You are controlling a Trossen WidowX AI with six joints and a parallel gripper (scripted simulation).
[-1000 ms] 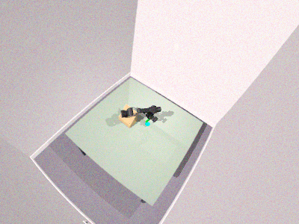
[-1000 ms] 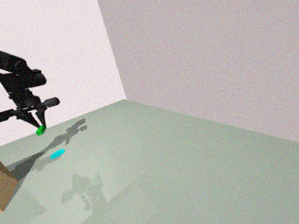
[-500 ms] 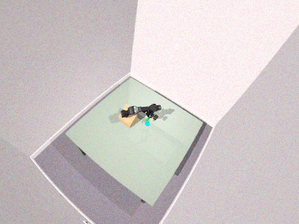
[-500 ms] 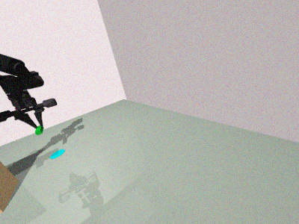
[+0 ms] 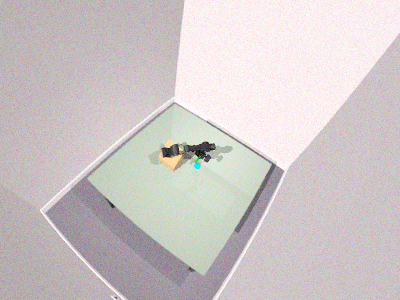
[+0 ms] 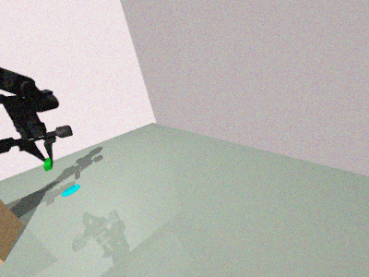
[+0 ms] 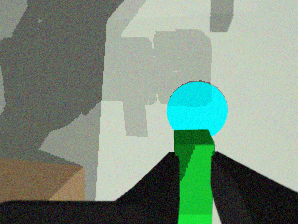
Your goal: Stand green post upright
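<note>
Right now the cyan circle is 140 mm below my gripper tip and 10 mm ahead of it. Also, from my gripper tip: green post: 20 mm to the right.
</note>
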